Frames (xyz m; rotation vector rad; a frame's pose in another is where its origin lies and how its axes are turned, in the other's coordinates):
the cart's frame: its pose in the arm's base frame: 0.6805 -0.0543 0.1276 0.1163 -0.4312 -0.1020
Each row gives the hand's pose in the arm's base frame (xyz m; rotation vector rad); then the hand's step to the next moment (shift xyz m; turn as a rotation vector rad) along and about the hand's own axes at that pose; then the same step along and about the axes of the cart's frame.
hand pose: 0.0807 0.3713 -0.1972 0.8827 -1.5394 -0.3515
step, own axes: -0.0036 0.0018 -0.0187 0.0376 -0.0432 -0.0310
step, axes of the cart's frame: 0.0151 0.0102 -0.0059 0.0481 -0.0422 -0.0121
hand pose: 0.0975 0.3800 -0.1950 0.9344 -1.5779 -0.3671
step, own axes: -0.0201 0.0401 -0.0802 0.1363 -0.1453 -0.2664
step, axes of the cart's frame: 0.0605 0.0692 -0.0004 0.3136 -0.0894 -0.0659
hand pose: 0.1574 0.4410 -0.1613 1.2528 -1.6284 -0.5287
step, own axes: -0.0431 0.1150 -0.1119 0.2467 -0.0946 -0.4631
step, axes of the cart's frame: 0.0754 0.1238 0.0813 0.5240 -0.0939 0.0298
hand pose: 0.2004 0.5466 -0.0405 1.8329 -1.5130 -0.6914
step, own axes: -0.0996 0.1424 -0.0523 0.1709 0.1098 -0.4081
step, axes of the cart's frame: -0.0167 0.1015 0.1495 0.4002 -0.0504 0.2124
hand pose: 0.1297 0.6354 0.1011 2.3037 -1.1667 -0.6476
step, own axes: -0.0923 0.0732 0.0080 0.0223 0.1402 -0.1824
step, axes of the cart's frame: -0.0697 0.0362 0.0881 0.1306 -0.0230 0.1893
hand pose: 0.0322 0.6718 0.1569 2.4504 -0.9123 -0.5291
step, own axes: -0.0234 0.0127 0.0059 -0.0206 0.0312 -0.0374
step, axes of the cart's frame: -0.0214 0.0047 0.0163 0.0102 0.0101 0.0509
